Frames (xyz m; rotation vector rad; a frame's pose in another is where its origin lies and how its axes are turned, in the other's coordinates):
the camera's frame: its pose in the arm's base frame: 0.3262 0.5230 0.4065 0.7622 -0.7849 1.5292
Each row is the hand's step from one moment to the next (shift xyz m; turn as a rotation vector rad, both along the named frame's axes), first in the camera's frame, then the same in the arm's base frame.
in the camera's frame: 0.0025 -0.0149 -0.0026 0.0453 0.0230 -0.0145
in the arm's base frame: 0.0145 0.0047 0.0015 -0.0275 0.0353 0.0281
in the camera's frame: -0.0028 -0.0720 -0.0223 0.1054 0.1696 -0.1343
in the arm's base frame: 0.0712 0.0225 -0.0107 -0.1827 0.1566 0.0026
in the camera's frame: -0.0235 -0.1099 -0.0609 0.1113 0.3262 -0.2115
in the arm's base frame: 0.1095 0.0460 -0.0472 -0.3416 0.2118 -0.0445
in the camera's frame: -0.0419 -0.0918 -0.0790 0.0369 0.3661 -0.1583
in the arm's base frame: 0.0926 0.0494 -0.0736 -0.3729 0.1234 -0.0786
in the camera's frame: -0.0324 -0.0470 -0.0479 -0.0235 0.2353 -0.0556
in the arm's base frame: 0.0482 0.0254 -0.0509 -0.2339 0.0149 -0.0639
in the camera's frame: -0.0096 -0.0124 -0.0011 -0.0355 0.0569 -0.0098
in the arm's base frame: 0.0132 -0.0034 -0.0079 -0.0538 -0.0159 -0.0381
